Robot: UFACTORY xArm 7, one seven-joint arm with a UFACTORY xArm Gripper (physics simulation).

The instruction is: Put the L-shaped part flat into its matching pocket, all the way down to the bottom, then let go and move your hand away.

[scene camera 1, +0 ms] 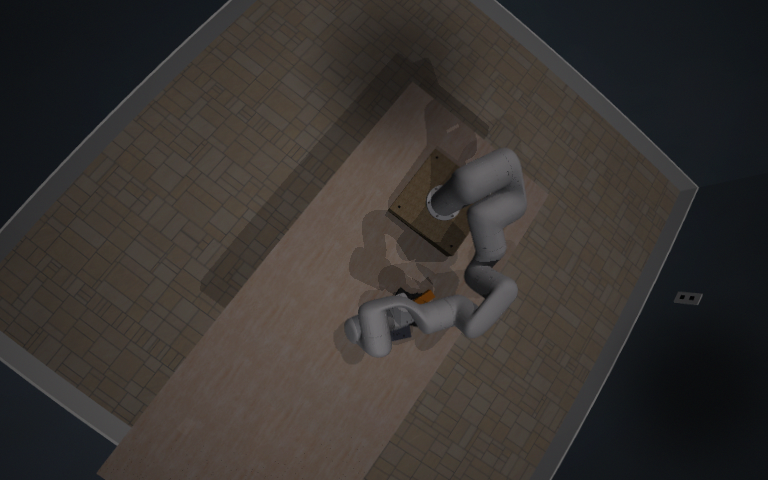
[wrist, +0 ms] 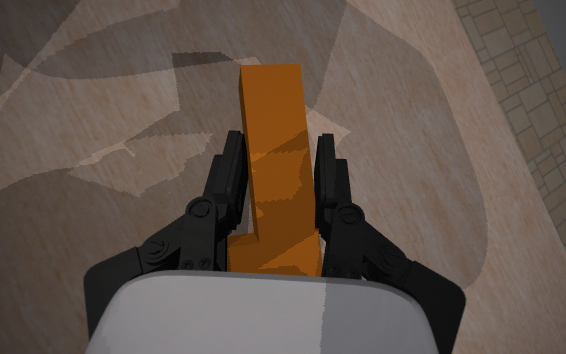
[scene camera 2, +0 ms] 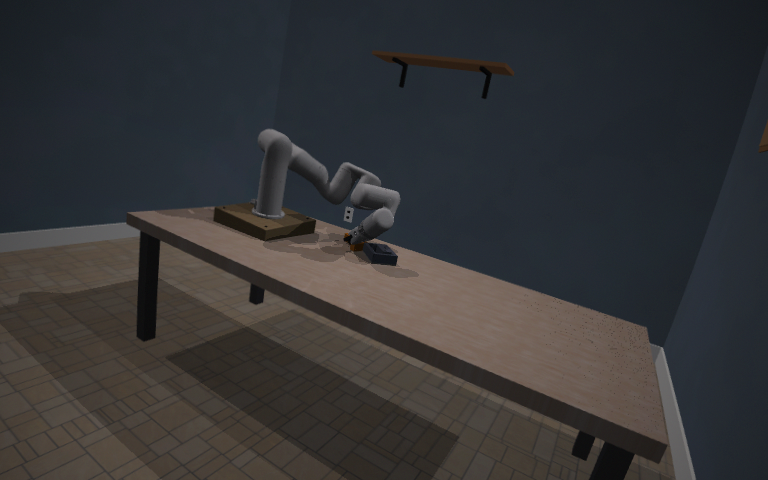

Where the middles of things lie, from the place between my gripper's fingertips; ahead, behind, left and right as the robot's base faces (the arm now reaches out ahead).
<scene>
I see my gripper 1 cm short of the orange L-shaped part (wrist: pixel 285 241) and 2 cm to the left of it.
</scene>
